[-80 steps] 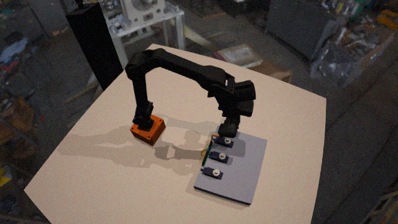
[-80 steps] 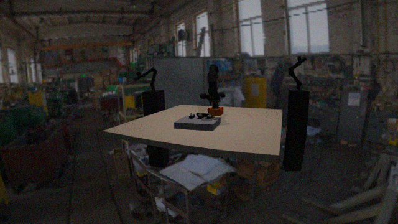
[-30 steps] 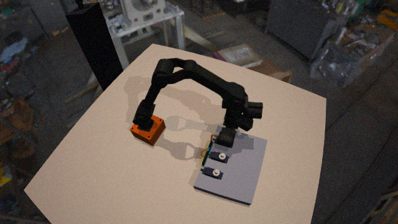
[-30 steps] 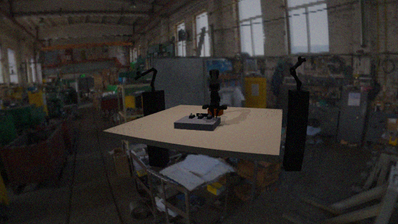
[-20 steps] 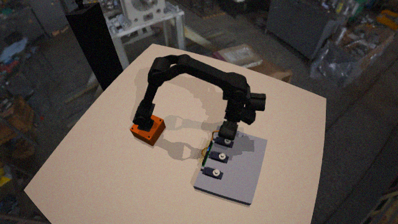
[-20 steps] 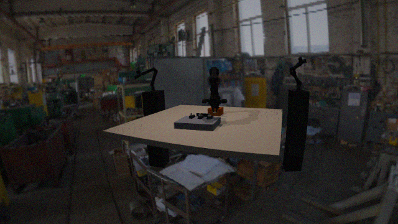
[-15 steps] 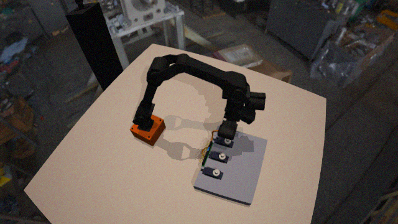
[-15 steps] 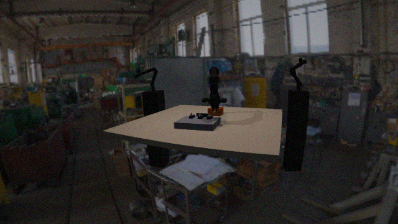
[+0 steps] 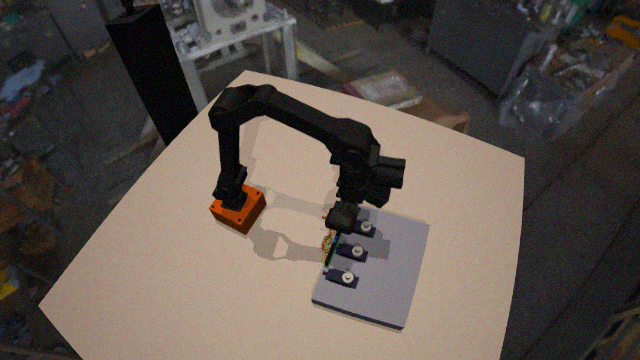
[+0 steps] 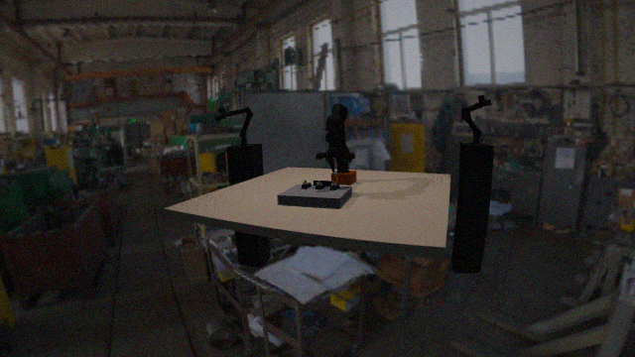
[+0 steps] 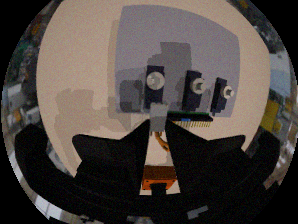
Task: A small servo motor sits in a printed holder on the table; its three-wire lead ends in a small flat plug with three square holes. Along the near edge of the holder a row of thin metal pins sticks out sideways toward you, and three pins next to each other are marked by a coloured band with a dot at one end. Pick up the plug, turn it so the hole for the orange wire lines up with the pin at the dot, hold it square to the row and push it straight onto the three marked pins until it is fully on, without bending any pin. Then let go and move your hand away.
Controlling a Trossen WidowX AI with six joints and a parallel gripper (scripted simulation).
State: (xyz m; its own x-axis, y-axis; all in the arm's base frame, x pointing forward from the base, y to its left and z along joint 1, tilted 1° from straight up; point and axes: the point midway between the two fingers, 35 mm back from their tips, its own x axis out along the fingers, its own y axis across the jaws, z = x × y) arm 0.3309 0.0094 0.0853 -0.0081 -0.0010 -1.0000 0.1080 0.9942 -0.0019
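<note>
Now: the blue band 6 cm to the right of my gripper tip, 5 cm below it and 2 cm behind it. The rest, counted from my gripper tip: grey holder (13 cm ahead, 9 cm to the right, 9 cm below).
</note>
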